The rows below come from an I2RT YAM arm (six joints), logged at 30 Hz.
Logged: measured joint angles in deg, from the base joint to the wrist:
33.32 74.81 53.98 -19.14 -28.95 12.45
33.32 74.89 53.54 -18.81 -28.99 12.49
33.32 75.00 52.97 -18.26 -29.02 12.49
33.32 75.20 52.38 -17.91 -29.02 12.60
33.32 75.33 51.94 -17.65 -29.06 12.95
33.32 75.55 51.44 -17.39 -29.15 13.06
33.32 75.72 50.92 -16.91 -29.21 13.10
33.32 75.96 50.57 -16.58 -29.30 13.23
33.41 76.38 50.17 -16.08 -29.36 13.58
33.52 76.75 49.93 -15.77 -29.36 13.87
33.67 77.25 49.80 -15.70 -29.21 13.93
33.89 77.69 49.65 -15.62 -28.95 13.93
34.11 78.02 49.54 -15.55 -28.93 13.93
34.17 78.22 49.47 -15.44 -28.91 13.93
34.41 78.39 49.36 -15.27 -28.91 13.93
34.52 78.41 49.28 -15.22 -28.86 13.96
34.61 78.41 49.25 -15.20 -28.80 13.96
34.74 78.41 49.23 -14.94 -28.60 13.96
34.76 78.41 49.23 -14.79 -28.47 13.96
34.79 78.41 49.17 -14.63 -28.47 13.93
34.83 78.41 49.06 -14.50 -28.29 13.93
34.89 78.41 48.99 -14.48 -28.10 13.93
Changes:
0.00 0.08 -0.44 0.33 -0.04 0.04
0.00 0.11 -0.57 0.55 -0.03 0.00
0.00 0.20 -0.59 0.35 0.00 0.11
0.00 0.13 -0.44 0.26 -0.04 0.35
0.00 0.22 -0.50 0.26 -0.09 0.11
0.00 0.17 -0.52 0.48 -0.06 0.04
0.00 0.24 -0.35 0.33 -0.09 0.13
0.09 0.42 -0.40 0.50 -0.06 0.35
0.11 0.37 -0.24 0.31 0.00 0.29
0.15 0.50 -0.13 0.07 0.15 0.06
0.22 0.44 -0.15 0.08 0.26 0.00
0.22 0.33 -0.11 0.07 0.02 0.00
0.06 0.20 -0.07 0.11 0.02 0.00
0.24 0.17 -0.11 0.17 0.00 0.00
0.11 0.02 -0.08 0.05 0.05 0.03
0.09 0.00 -0.03 0.02 0.06 0.00
0.13 0.00 -0.02 0.26 0.20 0.00
0.02 0.00 0.00 0.15 0.13 0.00
0.03 0.00 -0.06 0.16 0.00 -0.03
0.04 0.00 -0.11 0.13 0.18 0.00
0.06 0.00 -0.07 0.02 0.19 0.00

